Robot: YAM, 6 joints.
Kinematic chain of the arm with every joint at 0, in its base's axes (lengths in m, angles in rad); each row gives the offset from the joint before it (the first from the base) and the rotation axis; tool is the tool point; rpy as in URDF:
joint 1: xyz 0 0 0.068 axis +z
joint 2: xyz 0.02 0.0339 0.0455 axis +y
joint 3: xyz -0.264 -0.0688 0 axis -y
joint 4: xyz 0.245 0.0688 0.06 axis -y
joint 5: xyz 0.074 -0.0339 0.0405 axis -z
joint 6: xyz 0.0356 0 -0.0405 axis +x
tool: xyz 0 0 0 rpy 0 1.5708 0
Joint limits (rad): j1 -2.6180..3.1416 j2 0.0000..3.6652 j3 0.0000..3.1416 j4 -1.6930..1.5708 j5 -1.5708..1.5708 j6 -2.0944..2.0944
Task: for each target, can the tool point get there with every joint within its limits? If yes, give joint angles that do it. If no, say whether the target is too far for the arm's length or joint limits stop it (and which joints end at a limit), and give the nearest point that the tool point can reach.
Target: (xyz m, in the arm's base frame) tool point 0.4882 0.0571 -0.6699
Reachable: no: too far | nearest point 0.3725 0.0436 -0.3575 | short by 0.333 m
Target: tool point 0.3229 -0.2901 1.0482
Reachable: no: too far | nearest point 0.2034 -0.1828 0.6857 | short by 0.396 m
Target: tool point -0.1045 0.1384 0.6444
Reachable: yes | joints 2.1121 1.3525 1.8607 0.8233 -0.5390 0.3658
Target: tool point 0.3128 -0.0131 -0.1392
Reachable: yes | joints -0.1462 2.8148 1.1630 0.0968 -1.1557 -1.0345
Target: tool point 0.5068 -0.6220 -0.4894
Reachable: no: too far | nearest point 0.3312 -0.4064 -0.2529 | short by 0.365 m
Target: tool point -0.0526 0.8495 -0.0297
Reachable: no: too far | nearest point -0.0394 0.6355 0.0072 | short by 0.218 m
